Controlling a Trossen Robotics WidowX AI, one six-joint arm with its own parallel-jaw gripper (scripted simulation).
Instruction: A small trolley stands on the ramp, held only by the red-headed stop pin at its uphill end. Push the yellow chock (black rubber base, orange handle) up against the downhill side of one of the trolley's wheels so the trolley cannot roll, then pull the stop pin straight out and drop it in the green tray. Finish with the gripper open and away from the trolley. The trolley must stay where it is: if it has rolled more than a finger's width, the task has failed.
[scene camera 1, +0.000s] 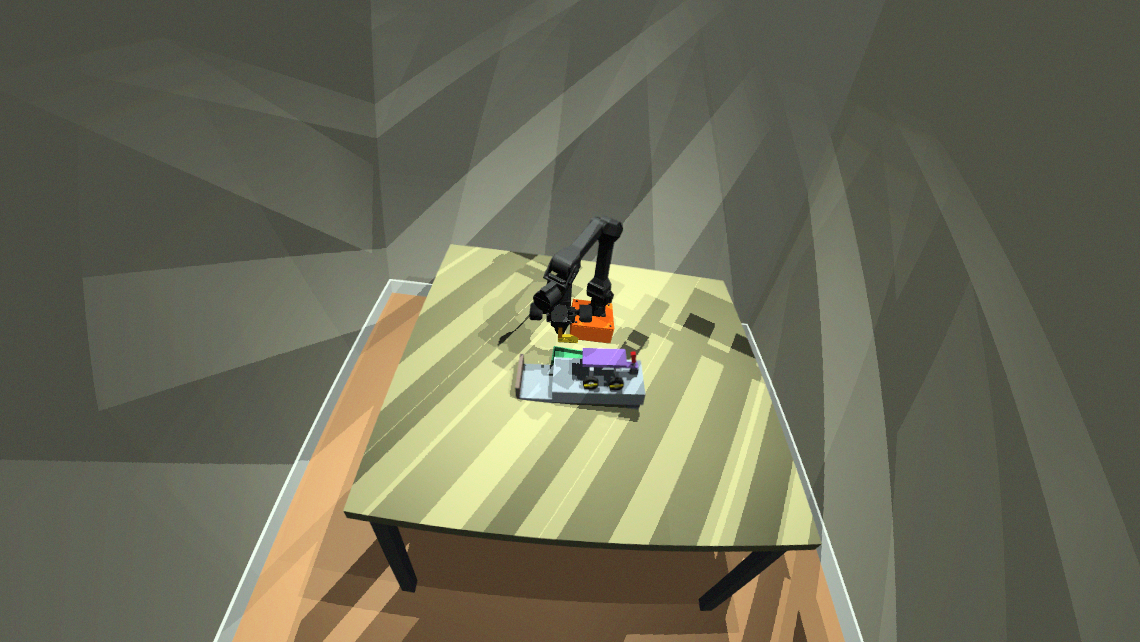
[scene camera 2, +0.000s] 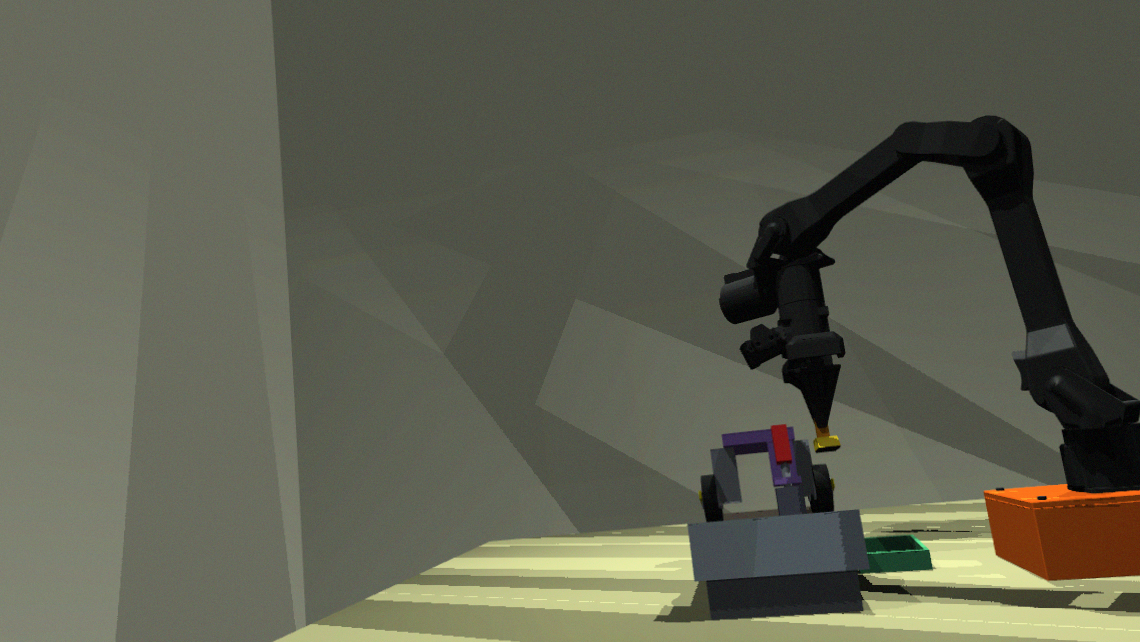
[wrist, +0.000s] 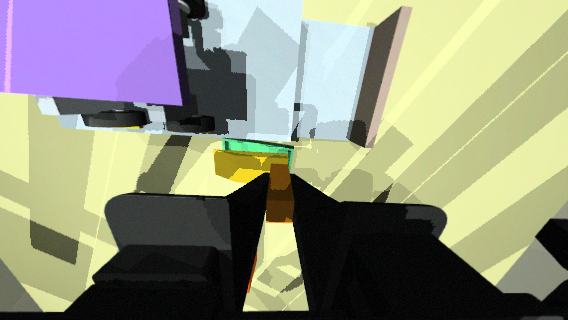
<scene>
The gripper (scene camera 2: 821, 428) holds a yellow chock (wrist: 239, 166). Further things: a trolley (scene camera 2: 722, 486), a red-headed stop pin (scene camera 2: 780, 433) and a brown end wall (wrist: 388, 37).
The trolley shows as well in scene camera 1 (scene camera 1: 591, 357) and in the wrist view (wrist: 73, 64). The gripper shows as well in scene camera 1 (scene camera 1: 560, 333) and in the wrist view (wrist: 279, 178).
</scene>
